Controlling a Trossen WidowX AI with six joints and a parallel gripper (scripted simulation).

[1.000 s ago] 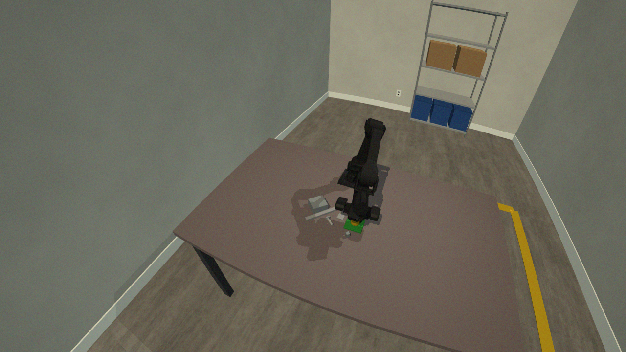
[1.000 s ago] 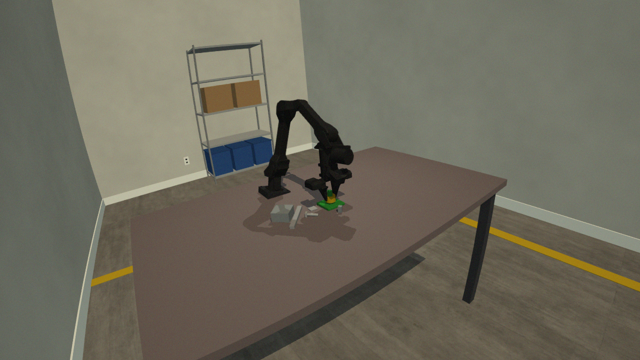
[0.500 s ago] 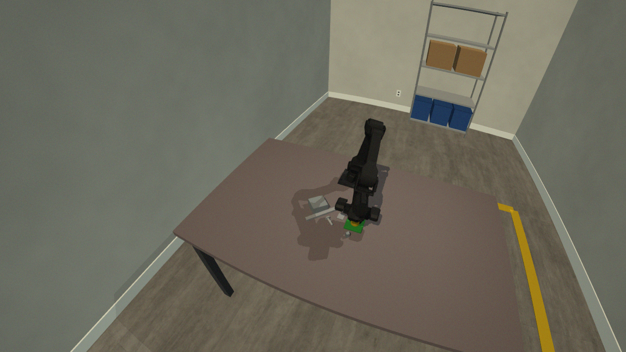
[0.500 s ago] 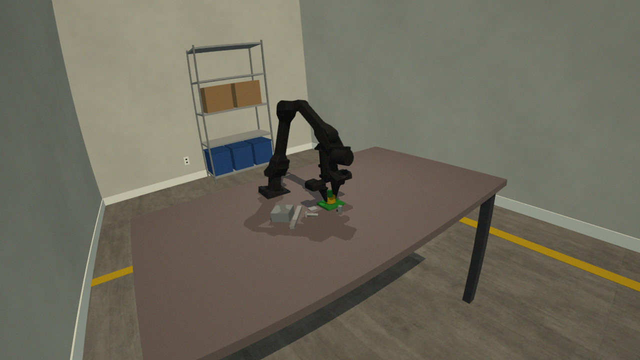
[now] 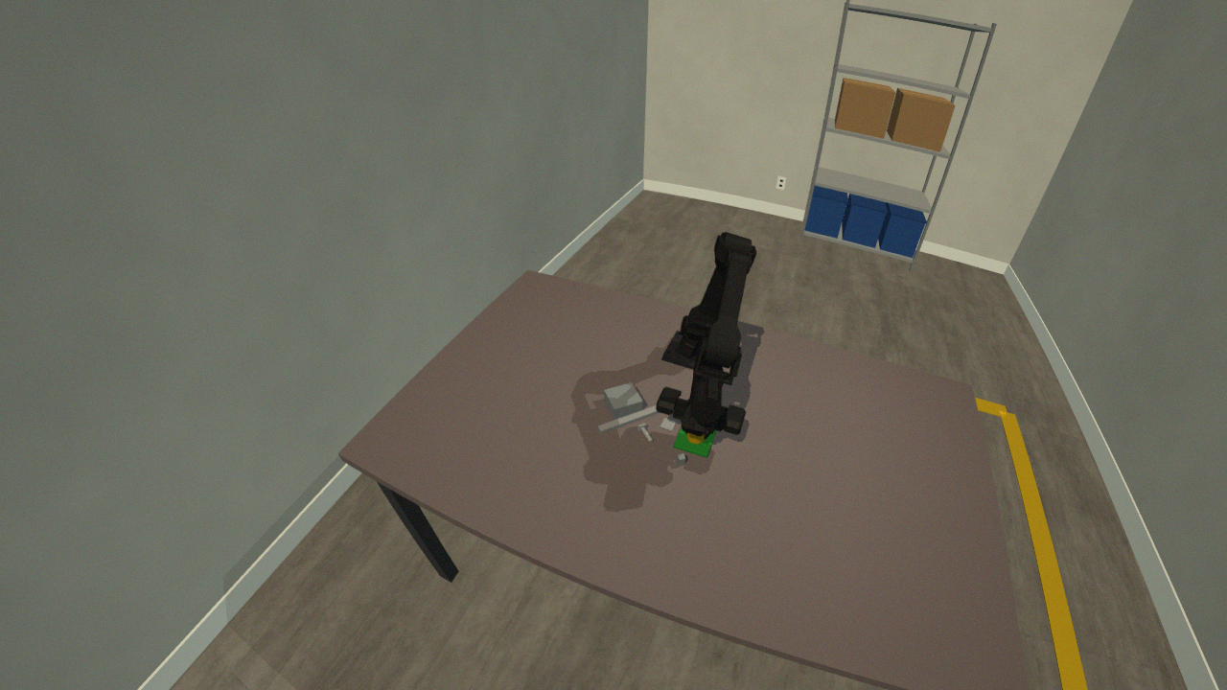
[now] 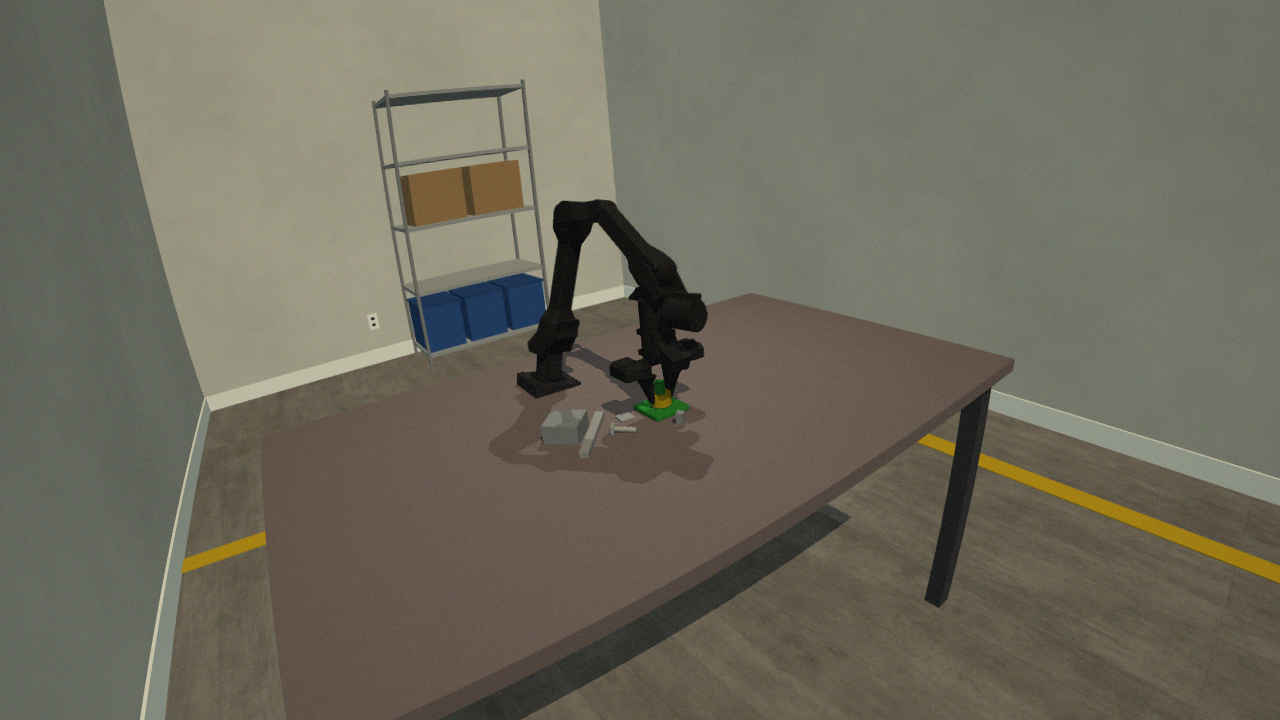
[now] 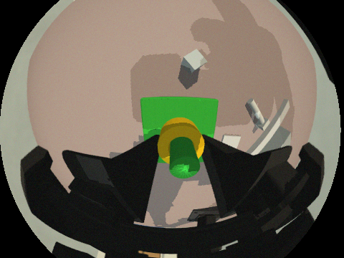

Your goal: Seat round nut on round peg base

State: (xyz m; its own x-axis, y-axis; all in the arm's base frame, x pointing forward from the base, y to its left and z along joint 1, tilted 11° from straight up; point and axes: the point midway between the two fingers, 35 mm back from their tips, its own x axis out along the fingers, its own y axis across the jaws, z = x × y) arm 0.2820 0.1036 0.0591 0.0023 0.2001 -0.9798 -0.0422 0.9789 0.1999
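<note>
My gripper is now 7 cm short of the small grey cube, 1 cm to the left of it and 4 cm above it. Round my hand: grey bar (16 cm to the right, 5 cm below); then small flat plate (2 cm behind, 7 cm to the right, 5 cm below); then bolt (3 cm ahead, 11 cm to the right, 5 cm below).
</note>
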